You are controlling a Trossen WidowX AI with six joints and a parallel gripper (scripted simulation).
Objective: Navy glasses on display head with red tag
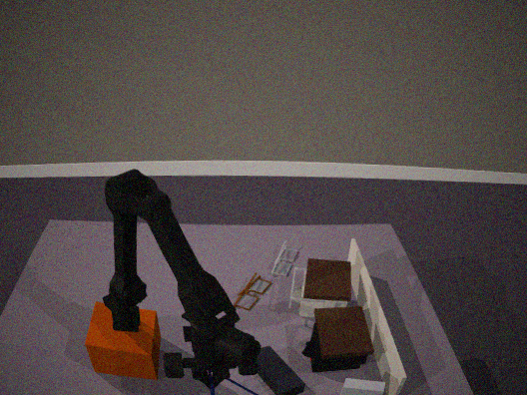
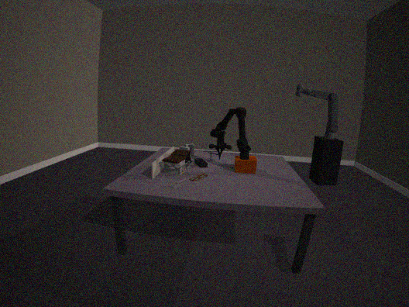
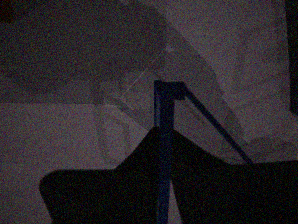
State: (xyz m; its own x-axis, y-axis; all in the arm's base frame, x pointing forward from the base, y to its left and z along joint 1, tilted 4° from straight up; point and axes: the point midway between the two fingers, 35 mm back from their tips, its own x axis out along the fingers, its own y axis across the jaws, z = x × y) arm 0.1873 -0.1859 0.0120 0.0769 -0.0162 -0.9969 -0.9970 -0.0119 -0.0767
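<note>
Right now the dark flat object is 15 cm ahead of my gripper tip, 7 cm to the left of it and 4 cm below it. From my gripper tip the other things lie so: pale upright panel 44 cm ahead, 21 cm to the left, 1 cm below.
</note>
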